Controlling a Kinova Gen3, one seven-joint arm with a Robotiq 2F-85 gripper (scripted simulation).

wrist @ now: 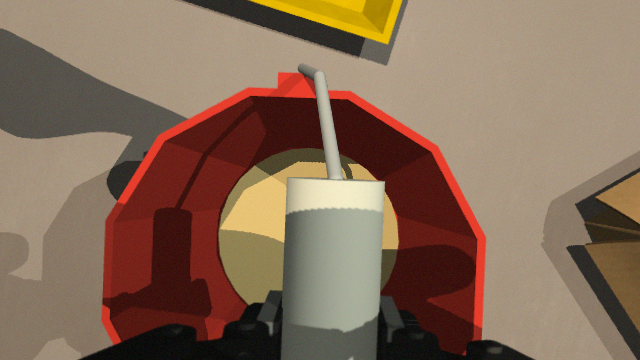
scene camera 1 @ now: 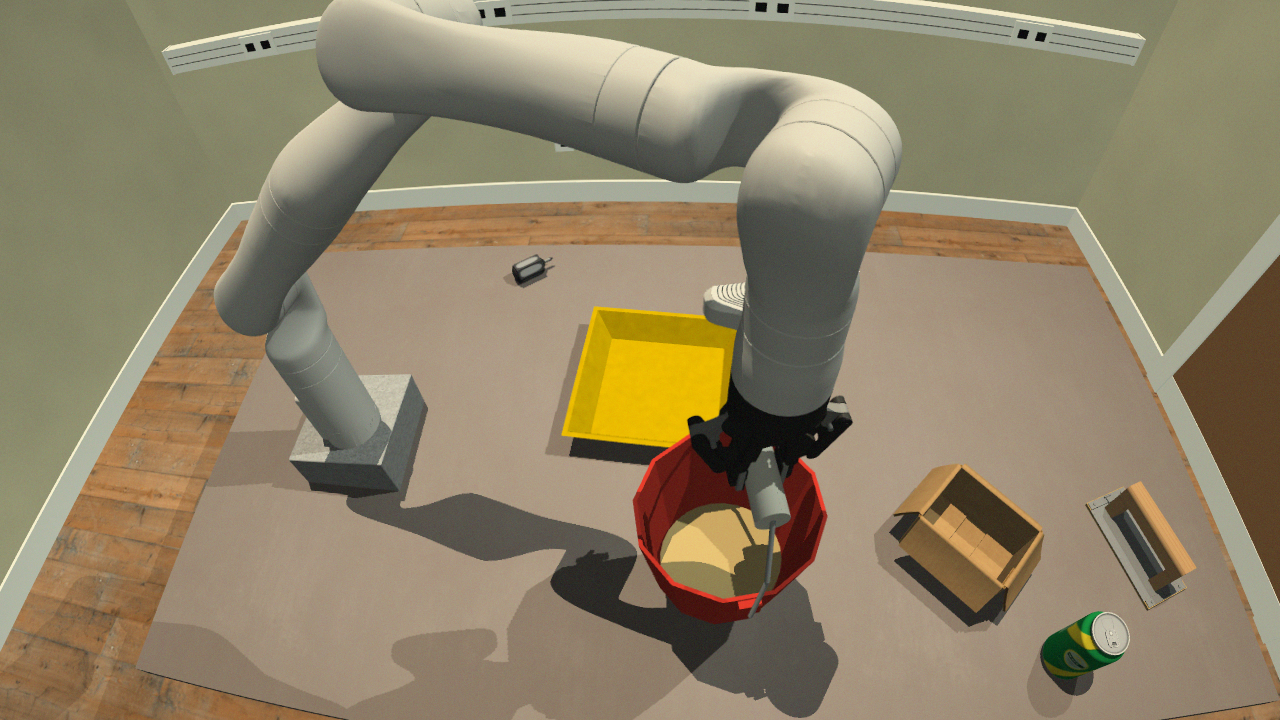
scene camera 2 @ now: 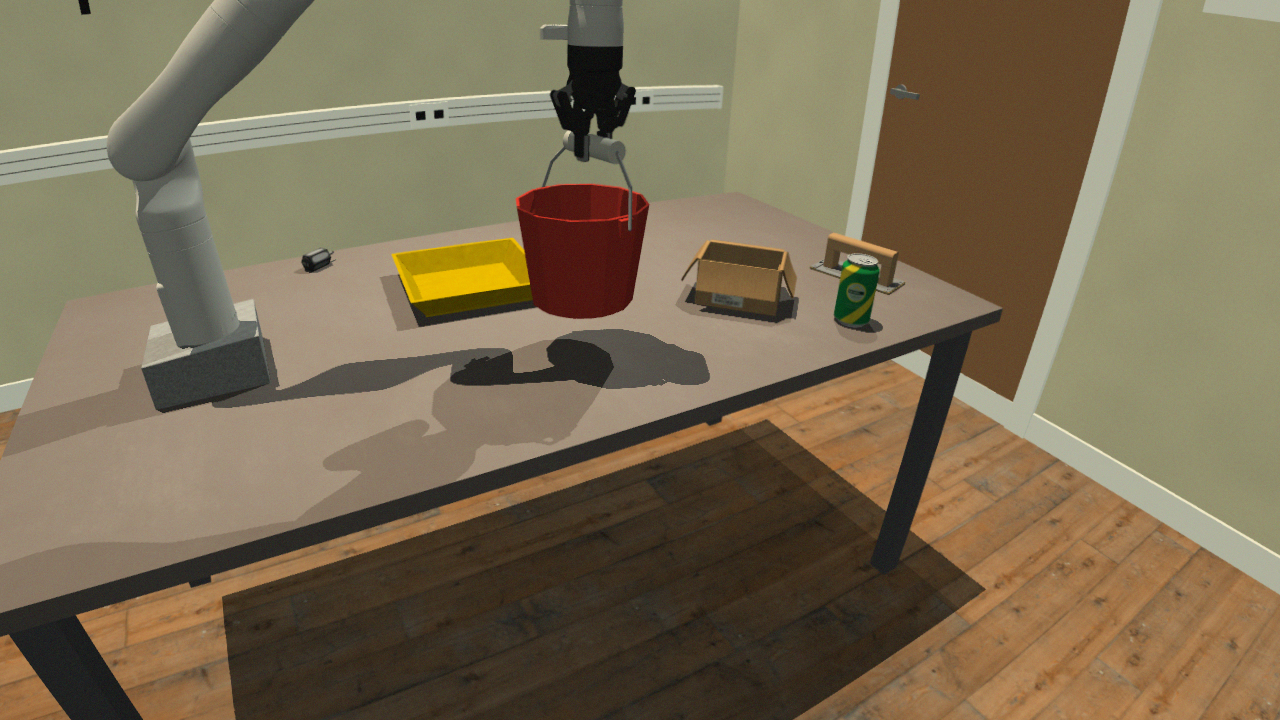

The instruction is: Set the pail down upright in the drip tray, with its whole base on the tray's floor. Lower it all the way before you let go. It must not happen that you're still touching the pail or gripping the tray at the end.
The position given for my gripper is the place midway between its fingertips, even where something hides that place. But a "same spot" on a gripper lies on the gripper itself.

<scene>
my gripper: wrist 329, 319; scene camera 1; scene camera 2
same spot on my gripper: (scene camera 1: 737, 472) = (scene camera 2: 584, 132)
</scene>
